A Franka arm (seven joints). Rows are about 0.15 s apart.
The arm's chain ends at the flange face. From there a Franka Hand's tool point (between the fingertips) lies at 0.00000 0.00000 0.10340 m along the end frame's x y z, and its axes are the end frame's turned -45 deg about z.
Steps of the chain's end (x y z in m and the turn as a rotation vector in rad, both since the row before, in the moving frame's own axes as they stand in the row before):
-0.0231, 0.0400, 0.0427, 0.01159, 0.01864, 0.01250
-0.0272, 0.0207, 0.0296, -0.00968, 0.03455, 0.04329
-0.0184, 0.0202, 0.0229, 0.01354, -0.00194, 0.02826
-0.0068, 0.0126, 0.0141, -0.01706, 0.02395, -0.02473
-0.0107, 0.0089, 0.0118, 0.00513, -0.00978, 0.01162
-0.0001, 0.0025, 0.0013, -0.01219, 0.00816, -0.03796
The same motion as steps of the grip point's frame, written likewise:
-0.0424, 0.0125, 0.0427, -0.00499, 0.02138, 0.01250
-0.0321, -0.0013, 0.0295, -0.03128, 0.01759, 0.04329
-0.0264, 0.0002, 0.0229, 0.01095, 0.00820, 0.02826
-0.0132, 0.0071, 0.0141, -0.02900, 0.00487, -0.02473
-0.0142, -0.0024, 0.0118, 0.01054, -0.00329, 0.01162
-0.0021, 0.0032, 0.0013, -0.01439, -0.00285, -0.03796

